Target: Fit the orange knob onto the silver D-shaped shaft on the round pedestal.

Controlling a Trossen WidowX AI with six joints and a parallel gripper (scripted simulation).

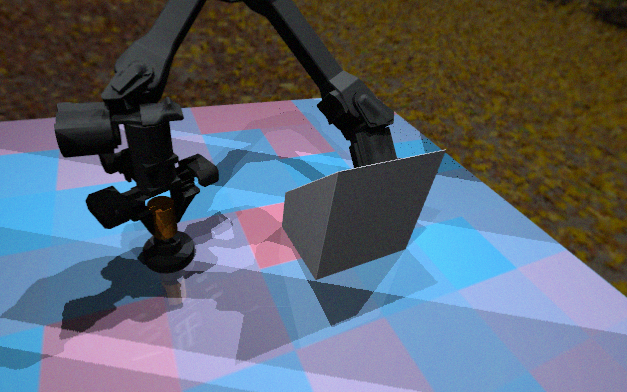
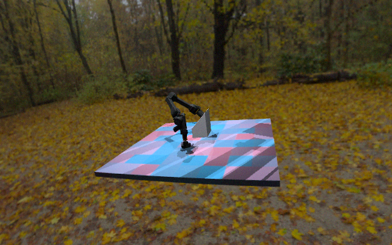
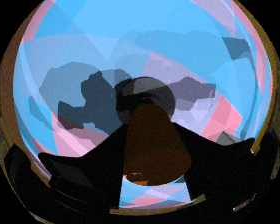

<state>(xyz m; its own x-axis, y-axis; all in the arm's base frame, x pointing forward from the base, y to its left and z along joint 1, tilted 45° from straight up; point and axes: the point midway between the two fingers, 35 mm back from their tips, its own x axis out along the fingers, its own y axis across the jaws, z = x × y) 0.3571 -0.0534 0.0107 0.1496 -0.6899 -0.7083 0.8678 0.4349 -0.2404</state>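
Now: the round pedestal 40 mm below my gripper tip. The rest, counted from my gripper tip: orange knob 40 mm above.
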